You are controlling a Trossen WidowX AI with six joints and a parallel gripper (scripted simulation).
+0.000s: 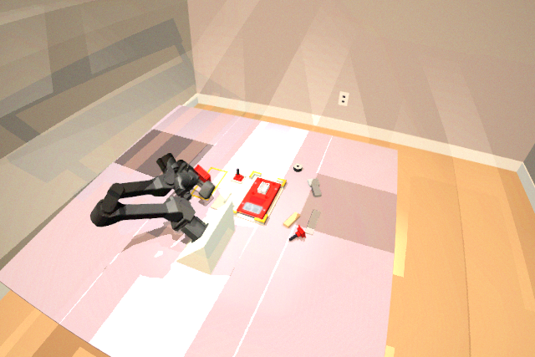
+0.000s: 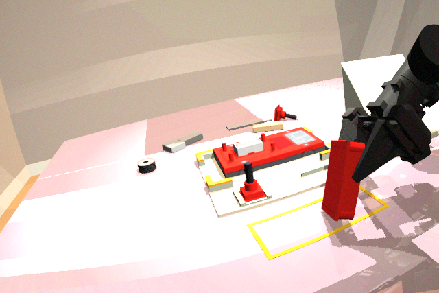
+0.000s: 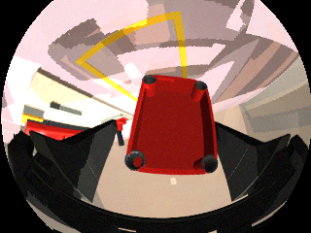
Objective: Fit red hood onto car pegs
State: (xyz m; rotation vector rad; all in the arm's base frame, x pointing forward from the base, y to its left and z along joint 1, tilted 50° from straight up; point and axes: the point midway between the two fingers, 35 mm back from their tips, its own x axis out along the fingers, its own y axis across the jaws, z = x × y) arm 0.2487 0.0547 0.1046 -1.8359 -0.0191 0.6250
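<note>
The red hood is 10 mm ahead of my gripper tip and 10 mm to the left of it. The rest, counted from my gripper tip: engine block 40 mm ahead, 240 mm to the right, 30 mm below; then black wheel 230 mm ahead, 350 mm to the right, 50 mm below; then wooden strip 80 mm behind, 380 mm to the right, 50 mm below.
</note>
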